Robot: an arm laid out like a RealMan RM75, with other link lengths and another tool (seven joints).
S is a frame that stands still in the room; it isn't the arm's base.
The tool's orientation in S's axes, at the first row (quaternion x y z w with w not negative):
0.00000, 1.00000, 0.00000, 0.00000
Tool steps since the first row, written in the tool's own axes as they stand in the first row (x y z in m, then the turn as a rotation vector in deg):
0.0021, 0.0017, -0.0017, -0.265, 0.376, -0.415
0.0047, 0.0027, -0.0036, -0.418, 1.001, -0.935
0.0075, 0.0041, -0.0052, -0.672, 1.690, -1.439
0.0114, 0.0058, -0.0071, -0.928, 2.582, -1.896
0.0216, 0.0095, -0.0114, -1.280, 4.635, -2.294
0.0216, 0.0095, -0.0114, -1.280, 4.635, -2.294
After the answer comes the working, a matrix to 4 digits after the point.
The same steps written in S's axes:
-0.0021, 0.0017, 0.0017, 0.265, 0.376, 0.415
-0.0047, 0.0027, 0.0036, 0.418, 1.001, 0.935
-0.0075, 0.0041, 0.0052, 0.672, 1.690, 1.439
-0.0114, 0.0058, 0.0071, 0.928, 2.582, 1.896
-0.0216, 0.0095, 0.0114, 1.280, 4.635, 2.294
-0.0216, 0.0095, 0.0114, 1.280, 4.635, 2.294

The tool's axes in the first row as the columns of a matrix, in S's axes (rounded; the answer above uses it unrounded):
-1.0000, 0.0000, 0.0000
0.0000, 1.0000, 0.0000
0.0000, 0.0000, -1.0000

